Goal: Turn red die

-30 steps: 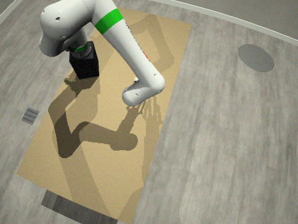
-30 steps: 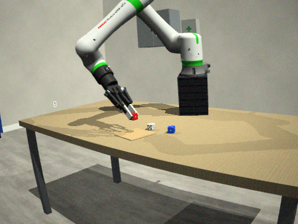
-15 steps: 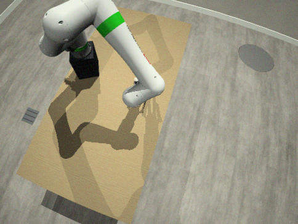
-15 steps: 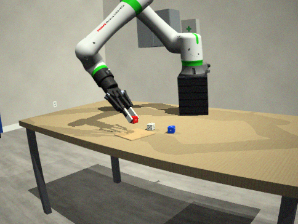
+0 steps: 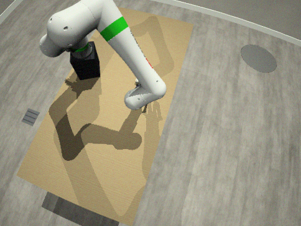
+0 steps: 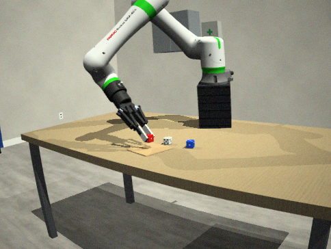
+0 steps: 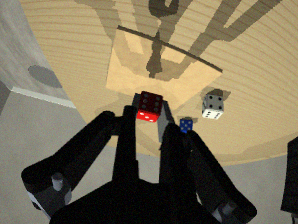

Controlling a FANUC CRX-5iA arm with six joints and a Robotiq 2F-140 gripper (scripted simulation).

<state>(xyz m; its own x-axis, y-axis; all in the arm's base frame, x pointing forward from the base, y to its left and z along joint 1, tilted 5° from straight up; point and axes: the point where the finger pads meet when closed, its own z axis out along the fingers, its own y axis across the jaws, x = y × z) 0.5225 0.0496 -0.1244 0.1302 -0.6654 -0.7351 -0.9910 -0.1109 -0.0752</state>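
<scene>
The tan mat is 2 cm to the left of my hand and 7 cm below it. From my hand the other things lie so: blue die: 12 cm behind, 14 cm to the left, 5 cm below; white die: 11 cm behind, 2 cm to the left, 5 cm below; red die: 2 cm to the left, 2 cm below.
</scene>
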